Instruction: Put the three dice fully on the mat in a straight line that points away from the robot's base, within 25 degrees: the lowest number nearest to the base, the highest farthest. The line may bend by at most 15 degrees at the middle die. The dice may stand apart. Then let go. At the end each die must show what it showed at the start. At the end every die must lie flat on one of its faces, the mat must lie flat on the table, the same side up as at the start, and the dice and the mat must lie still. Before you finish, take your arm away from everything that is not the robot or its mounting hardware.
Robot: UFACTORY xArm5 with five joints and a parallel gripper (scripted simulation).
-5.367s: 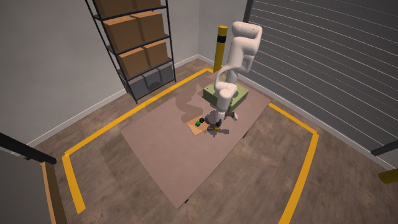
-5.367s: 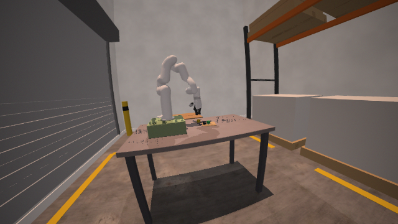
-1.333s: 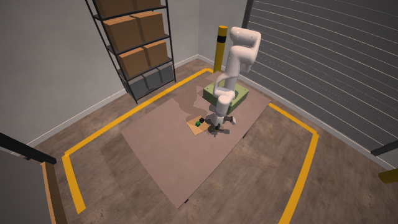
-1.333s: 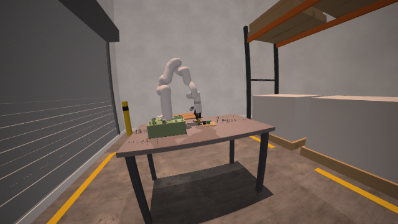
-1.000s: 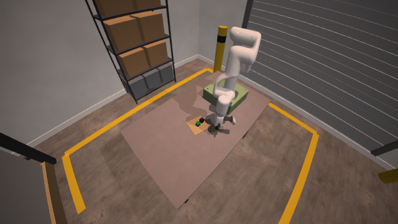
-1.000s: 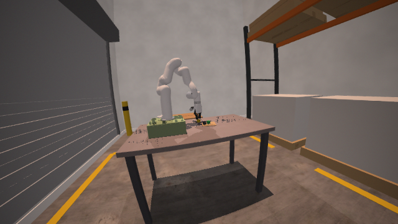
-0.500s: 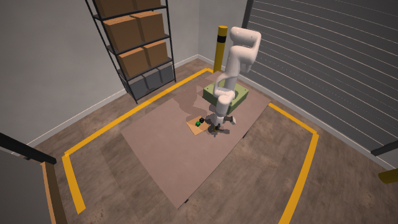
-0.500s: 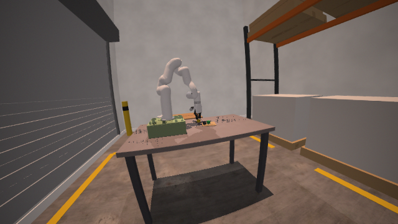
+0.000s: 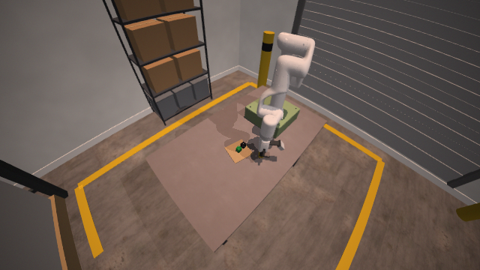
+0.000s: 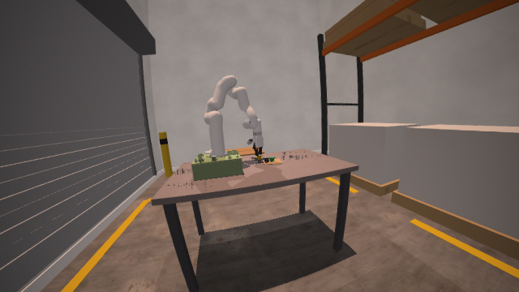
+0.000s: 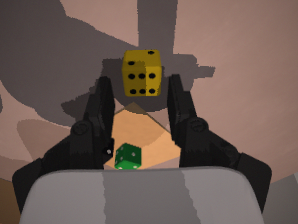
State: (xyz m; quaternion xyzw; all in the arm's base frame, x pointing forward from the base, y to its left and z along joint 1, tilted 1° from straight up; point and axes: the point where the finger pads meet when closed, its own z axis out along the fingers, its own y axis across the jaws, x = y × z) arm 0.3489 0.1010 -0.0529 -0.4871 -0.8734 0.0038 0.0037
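My gripper is now 4 cm above the yellow die. The rest, counted from my hand: green die (14 cm to the right, 6 cm ahead, 4 cm below); orange mat (14 cm to the right, 6 cm ahead, 5 cm below); black die (13 cm to the right, 4 cm below, 1 cm ahead).
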